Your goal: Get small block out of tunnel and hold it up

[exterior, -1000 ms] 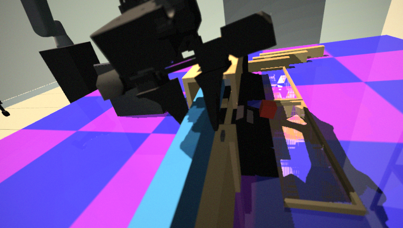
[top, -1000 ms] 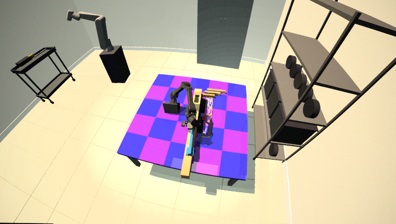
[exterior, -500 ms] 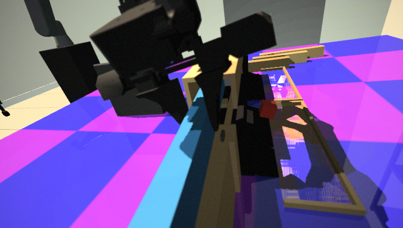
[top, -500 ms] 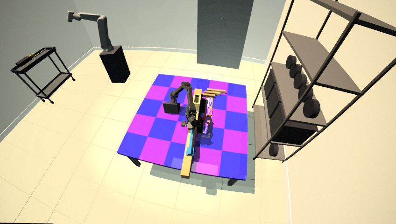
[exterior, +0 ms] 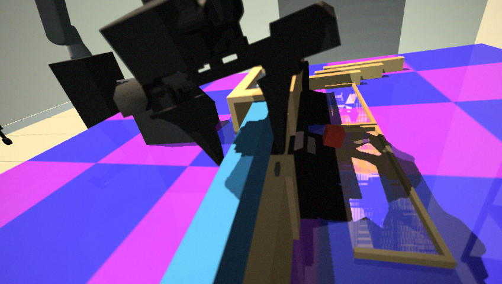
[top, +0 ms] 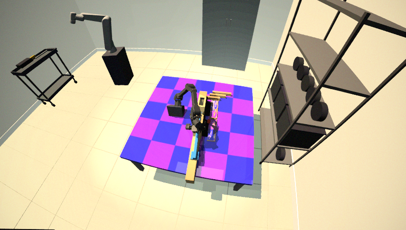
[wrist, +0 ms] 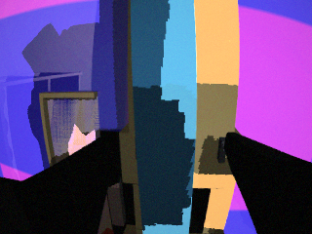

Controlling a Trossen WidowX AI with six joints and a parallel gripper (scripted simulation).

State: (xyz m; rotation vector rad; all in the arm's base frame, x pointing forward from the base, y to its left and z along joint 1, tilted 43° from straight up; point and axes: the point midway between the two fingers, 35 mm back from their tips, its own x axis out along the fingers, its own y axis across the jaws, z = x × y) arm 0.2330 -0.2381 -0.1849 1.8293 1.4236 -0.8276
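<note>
My gripper tip is now 70 mm to the right of the tan tunnel, 50 mm above it and 30 mm short of it. Round my gripper tip: small red block 220 mm to the left, 100 mm below, 100 mm ahead.
</note>
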